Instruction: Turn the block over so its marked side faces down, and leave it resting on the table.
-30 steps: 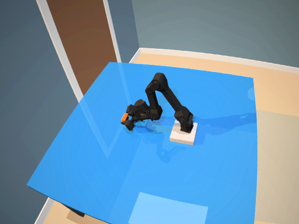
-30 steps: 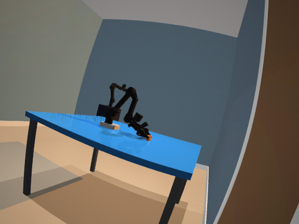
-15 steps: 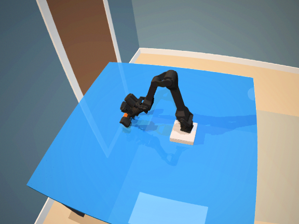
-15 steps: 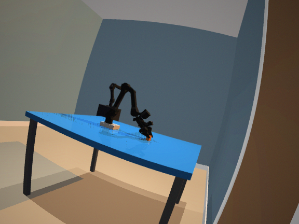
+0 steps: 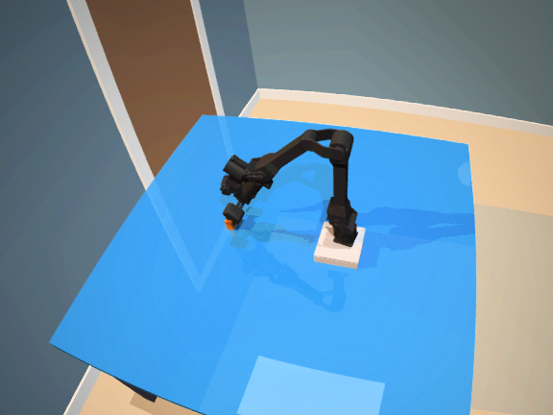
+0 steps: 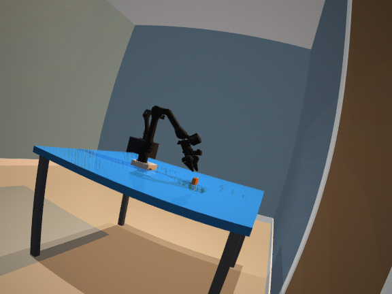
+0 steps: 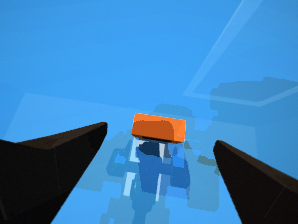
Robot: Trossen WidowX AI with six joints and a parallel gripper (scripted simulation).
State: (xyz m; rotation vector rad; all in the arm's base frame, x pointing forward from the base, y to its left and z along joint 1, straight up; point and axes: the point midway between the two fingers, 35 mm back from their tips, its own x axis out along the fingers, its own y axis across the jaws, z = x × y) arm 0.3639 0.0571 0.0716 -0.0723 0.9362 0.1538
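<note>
Right now my gripper tip is 60 mm above the block and 10 mm short of it.
</note>
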